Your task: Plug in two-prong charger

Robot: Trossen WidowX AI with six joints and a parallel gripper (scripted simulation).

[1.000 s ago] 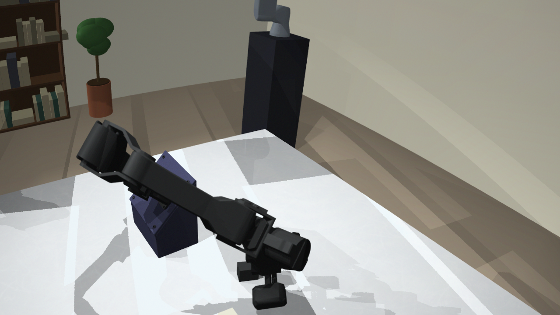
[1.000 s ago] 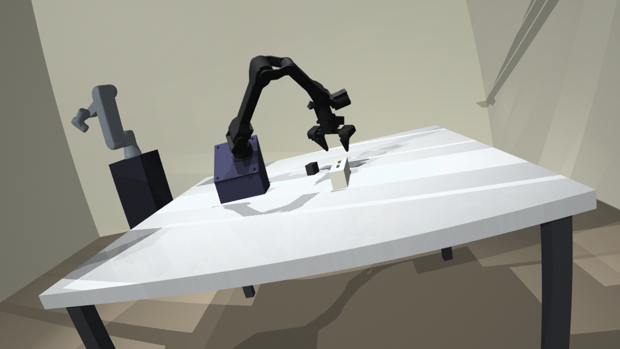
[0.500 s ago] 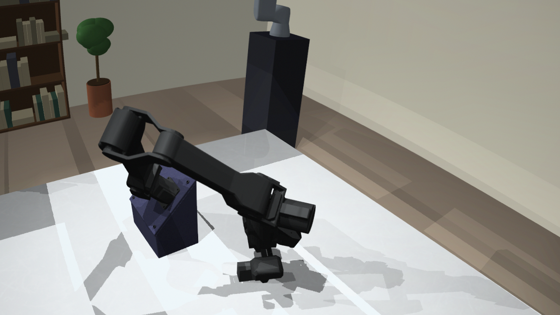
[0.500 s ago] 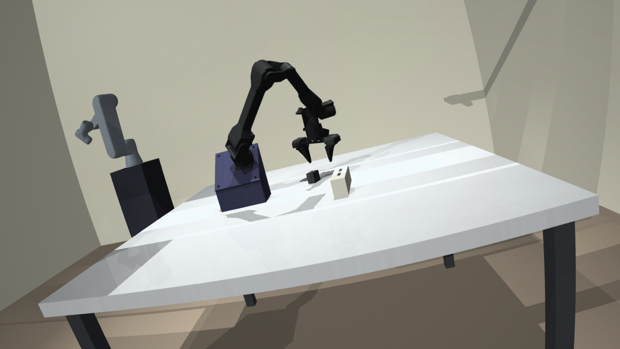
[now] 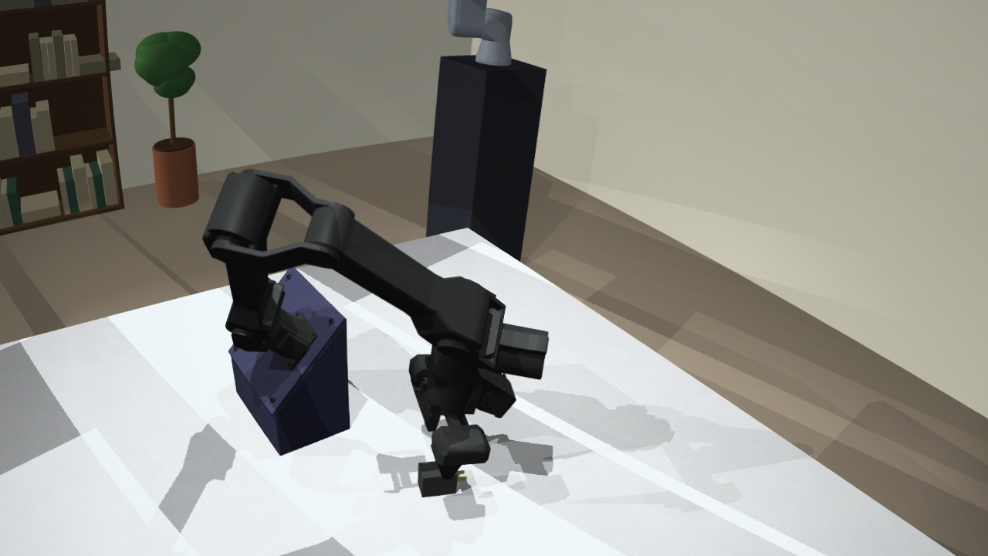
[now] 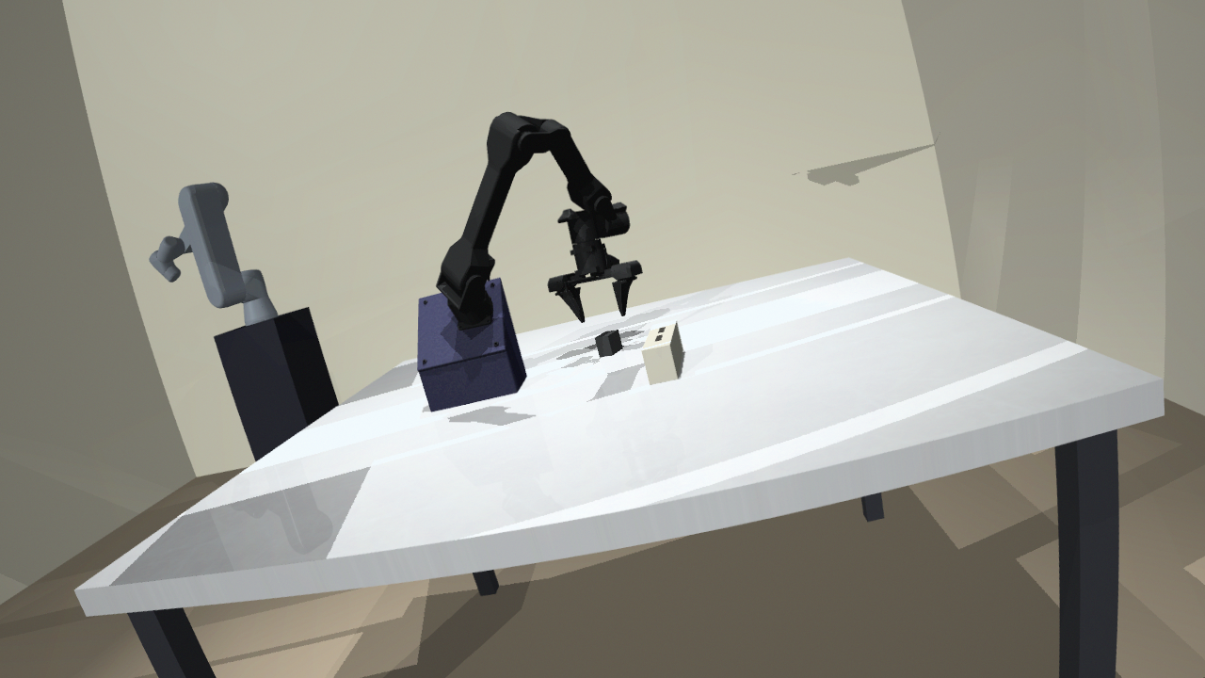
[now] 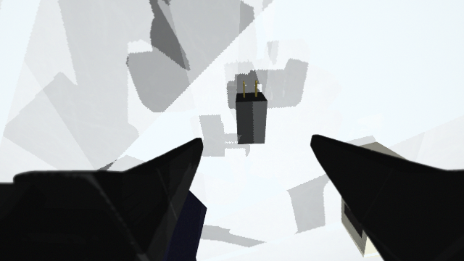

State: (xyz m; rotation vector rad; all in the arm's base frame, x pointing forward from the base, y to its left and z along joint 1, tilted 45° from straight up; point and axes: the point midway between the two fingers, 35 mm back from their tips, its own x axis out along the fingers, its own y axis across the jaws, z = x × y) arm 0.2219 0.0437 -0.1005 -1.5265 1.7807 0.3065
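My gripper tip is 10 mm short of the black two-prong charger, 20 mm to the right of it and 50 mm above it.
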